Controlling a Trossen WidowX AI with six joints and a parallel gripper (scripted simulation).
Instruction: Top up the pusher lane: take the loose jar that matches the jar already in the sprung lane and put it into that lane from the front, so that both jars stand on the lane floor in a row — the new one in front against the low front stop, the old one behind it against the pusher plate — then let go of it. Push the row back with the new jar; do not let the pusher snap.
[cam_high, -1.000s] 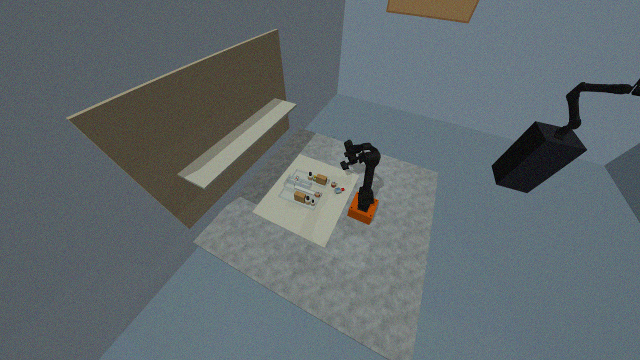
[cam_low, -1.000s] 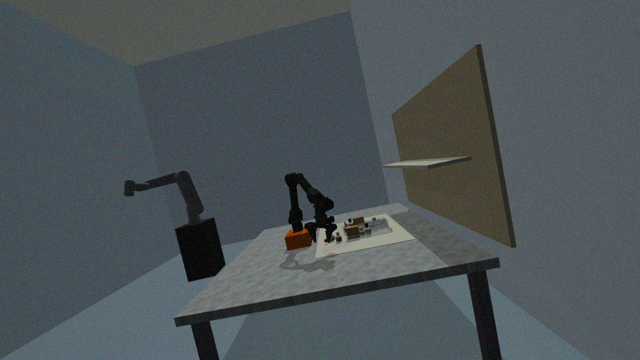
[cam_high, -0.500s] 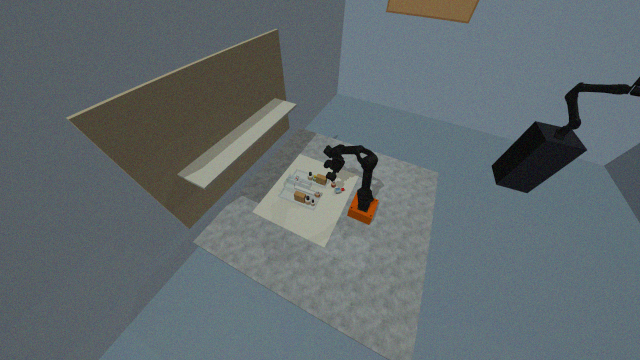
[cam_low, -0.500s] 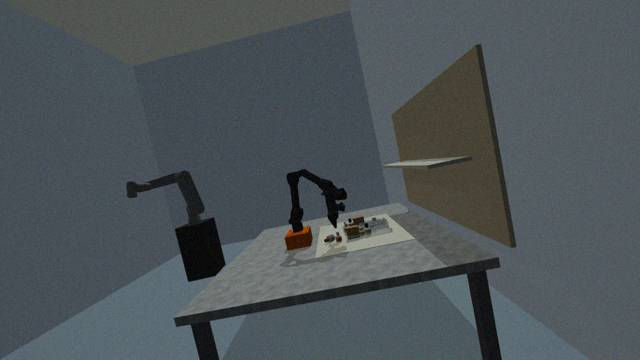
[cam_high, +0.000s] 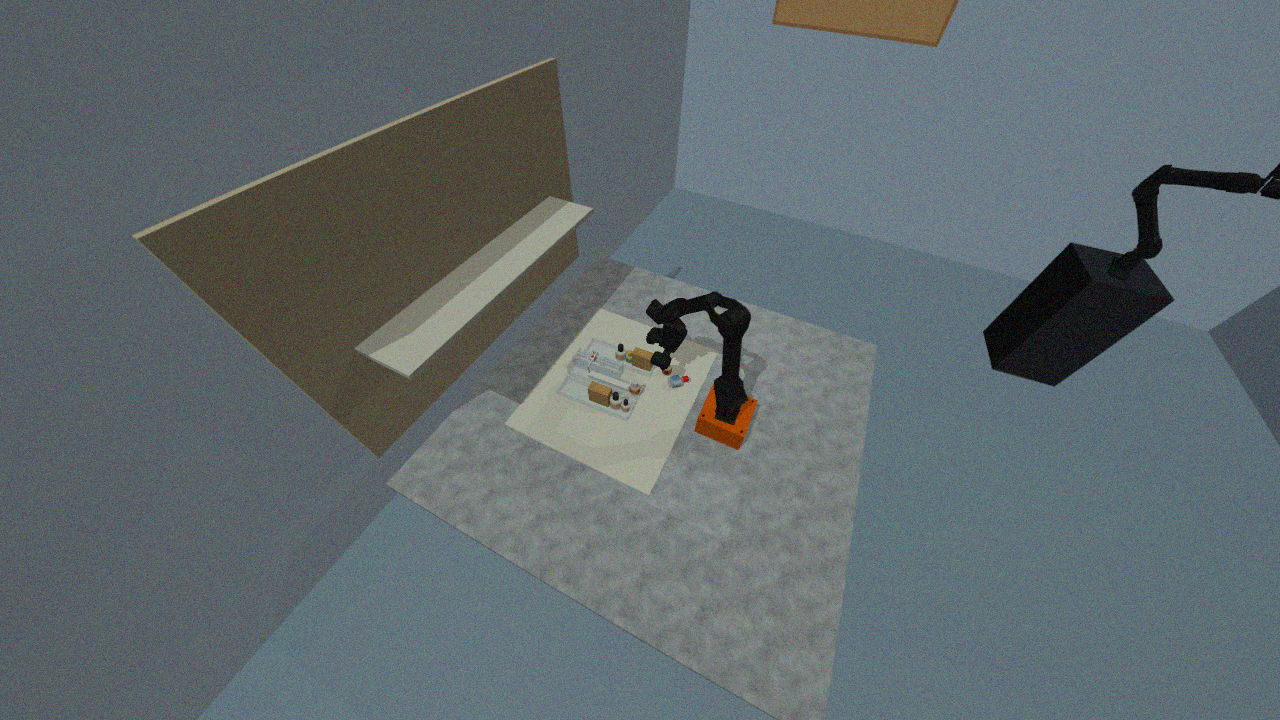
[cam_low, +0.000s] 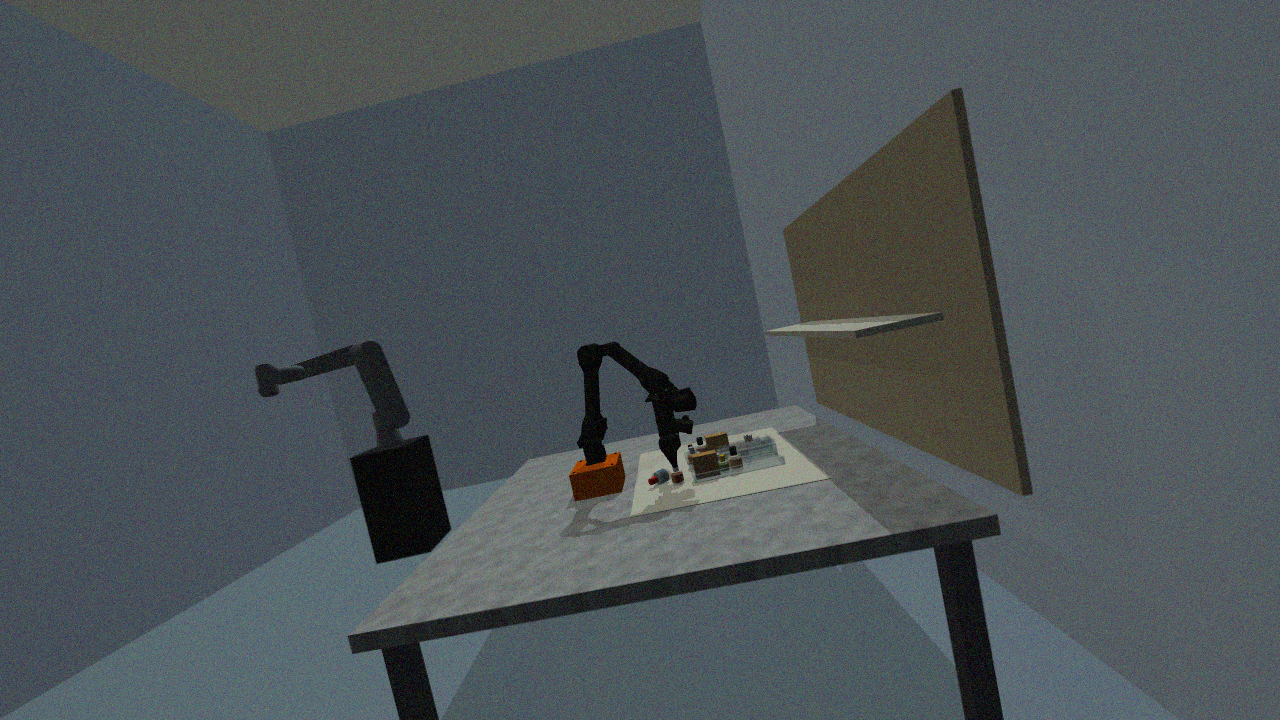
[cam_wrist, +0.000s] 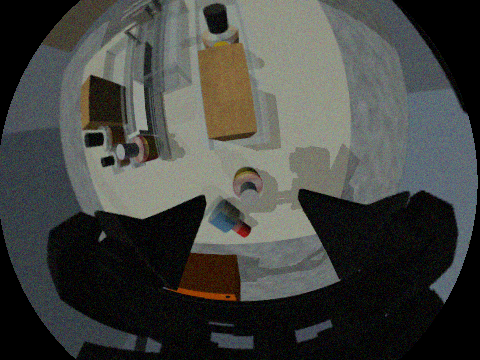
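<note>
My gripper tip is now 18 cm short of the pusher plate, 10 cm to the right of it and 2 cm above it. The rest, counted from my gripper tip: clear lane: 22 cm ahead, 11 cm to the left, 5 cm below.
</note>
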